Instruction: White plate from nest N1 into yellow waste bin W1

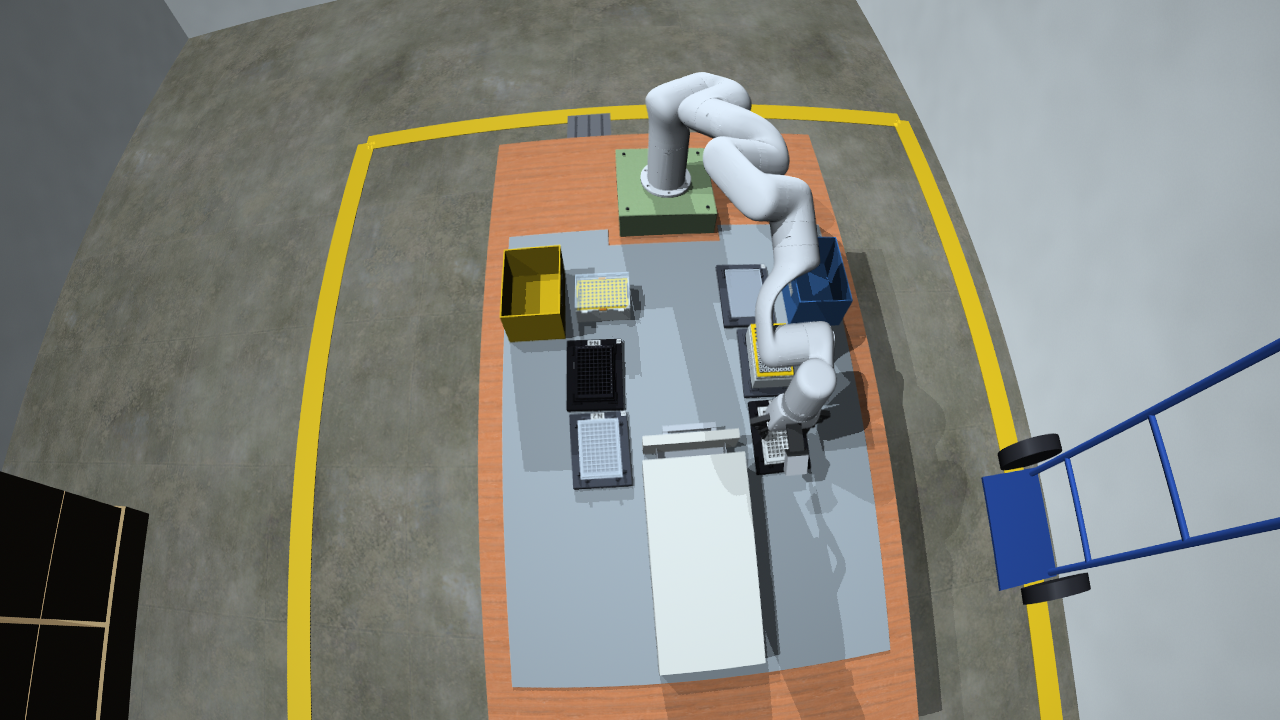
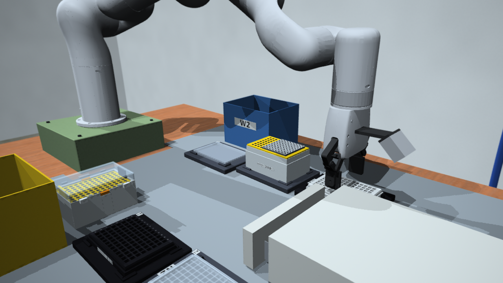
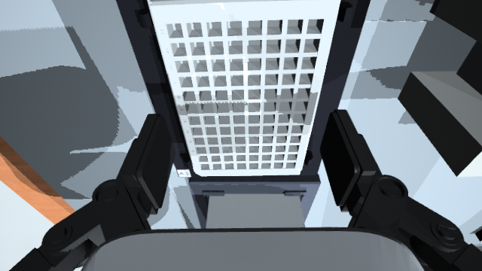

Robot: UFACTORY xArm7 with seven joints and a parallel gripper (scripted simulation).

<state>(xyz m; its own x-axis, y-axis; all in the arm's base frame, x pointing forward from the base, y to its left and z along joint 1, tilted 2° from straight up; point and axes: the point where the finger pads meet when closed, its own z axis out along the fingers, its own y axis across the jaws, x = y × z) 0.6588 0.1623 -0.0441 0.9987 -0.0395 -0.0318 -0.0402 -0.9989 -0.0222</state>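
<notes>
Now: the white plate 3 cm below my hand. Also, from my hand: tip box: 18 cm behind, 1 cm above; black nest N1: 4 cm below; drawer: 20 cm to the right, 12 cm ahead, 2 cm below.
</notes>
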